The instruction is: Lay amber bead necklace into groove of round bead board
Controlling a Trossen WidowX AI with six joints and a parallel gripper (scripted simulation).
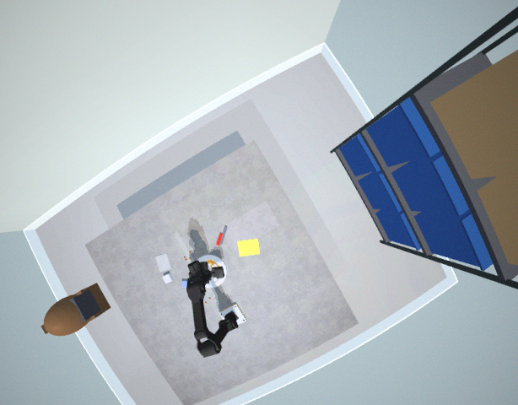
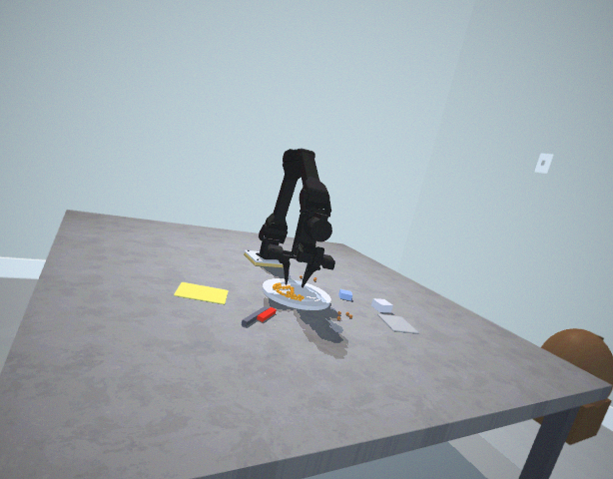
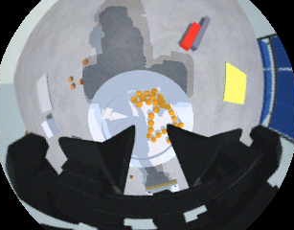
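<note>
Right now the round white bead board is 2 cm to the left of my gripper tip, 2 cm below it and 1 cm behind it. From my gripper tip the other things lie so: yellow sheet: 25 cm to the right, 5 cm behind, 3 cm below; then blue block: 19 cm to the left, 3 cm ahead, 2 cm below; then grey tool: 16 cm to the right, 10 cm ahead, 3 cm below.
</note>
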